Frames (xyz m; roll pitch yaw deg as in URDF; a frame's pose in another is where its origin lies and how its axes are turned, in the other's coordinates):
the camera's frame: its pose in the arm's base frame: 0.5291 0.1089 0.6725 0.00 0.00 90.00
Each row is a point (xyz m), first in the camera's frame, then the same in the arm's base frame.
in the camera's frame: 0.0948 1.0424 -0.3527
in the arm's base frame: -0.5133 0.2037 0.3198
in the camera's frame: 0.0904 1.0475 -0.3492
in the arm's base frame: -0.5184 0.1993 0.3233
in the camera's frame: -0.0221 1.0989 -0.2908
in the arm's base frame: -0.5698 0.0868 0.3817
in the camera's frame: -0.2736 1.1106 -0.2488
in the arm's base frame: -0.5815 -0.1647 0.4237
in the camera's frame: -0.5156 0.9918 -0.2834
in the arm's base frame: -0.4627 -0.4067 0.3891
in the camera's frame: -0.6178 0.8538 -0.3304
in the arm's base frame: -0.3247 -0.5089 0.3421
